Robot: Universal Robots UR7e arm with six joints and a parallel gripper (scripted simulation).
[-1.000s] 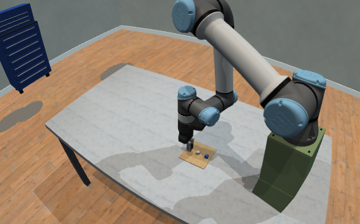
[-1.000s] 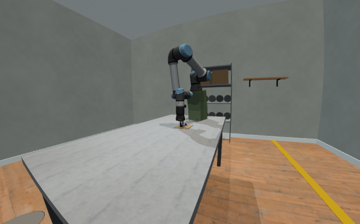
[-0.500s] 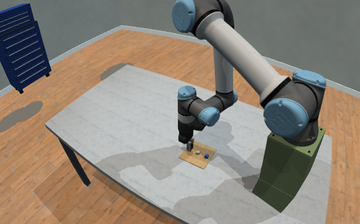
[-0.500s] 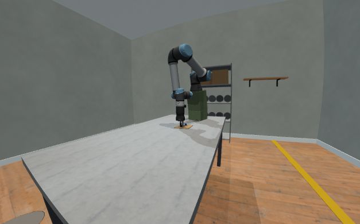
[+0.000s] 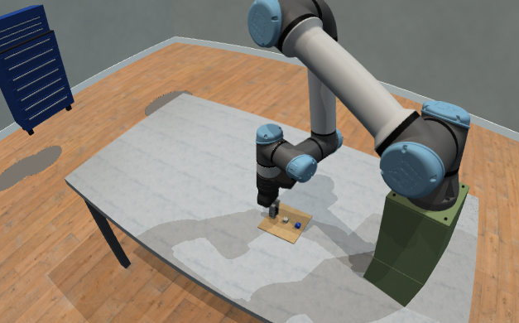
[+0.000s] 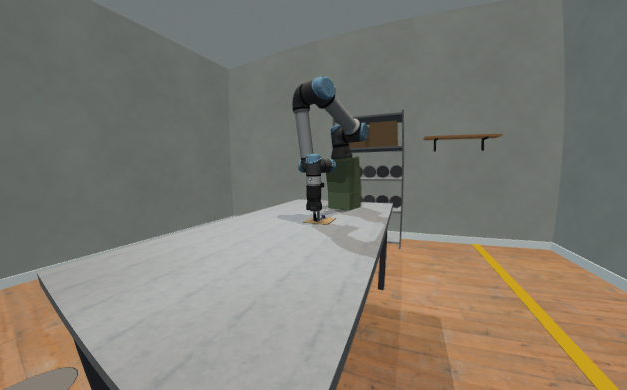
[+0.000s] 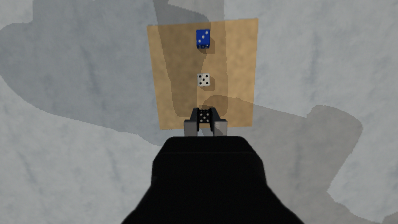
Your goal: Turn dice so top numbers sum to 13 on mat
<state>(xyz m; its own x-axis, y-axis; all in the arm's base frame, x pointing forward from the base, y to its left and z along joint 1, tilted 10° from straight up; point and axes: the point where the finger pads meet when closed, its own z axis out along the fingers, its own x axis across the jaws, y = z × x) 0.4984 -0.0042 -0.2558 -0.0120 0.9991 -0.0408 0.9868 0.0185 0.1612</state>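
Right now the black die is 10 mm below my hand. From my hand the other things lie so: blue die 100 mm behind, 10 mm below; tan mat 50 mm behind, 20 mm below; white die 50 mm behind, 10 mm below.
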